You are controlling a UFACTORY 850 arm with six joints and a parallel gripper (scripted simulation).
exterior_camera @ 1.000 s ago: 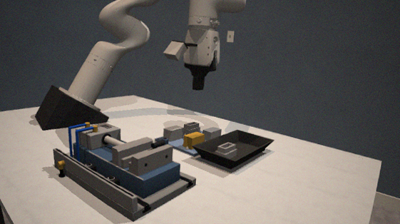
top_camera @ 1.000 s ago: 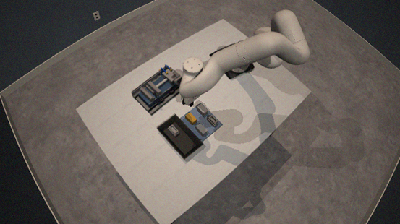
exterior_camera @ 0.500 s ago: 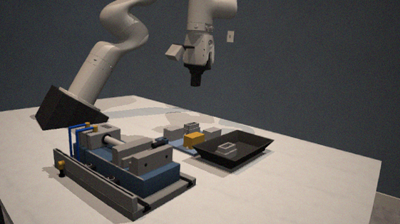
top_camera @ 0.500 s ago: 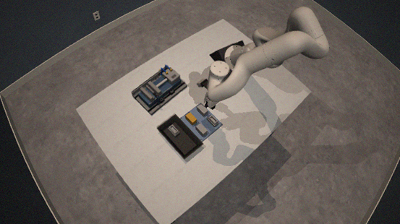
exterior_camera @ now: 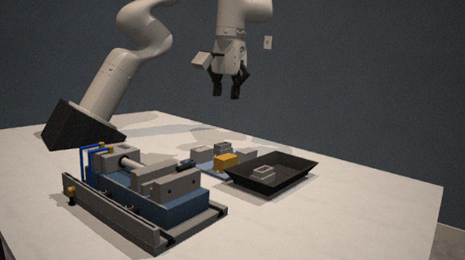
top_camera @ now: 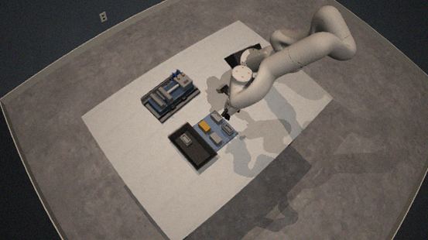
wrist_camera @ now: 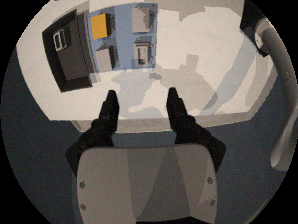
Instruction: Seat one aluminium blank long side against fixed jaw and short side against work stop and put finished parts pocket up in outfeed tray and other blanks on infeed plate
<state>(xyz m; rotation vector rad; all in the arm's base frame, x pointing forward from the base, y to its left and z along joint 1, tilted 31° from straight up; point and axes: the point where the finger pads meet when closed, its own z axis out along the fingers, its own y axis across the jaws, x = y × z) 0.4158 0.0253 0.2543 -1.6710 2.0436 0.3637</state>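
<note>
Right now my hand is 17 cm above the brass blank, 10 cm to the left of it and 8 cm short of it. From my hand the other things lie so: grey rail (47 cm to the right, 16 cm below, 4 cm ahead); then vise (38 cm to the right, 16 cm below, 5 cm ahead).
</note>
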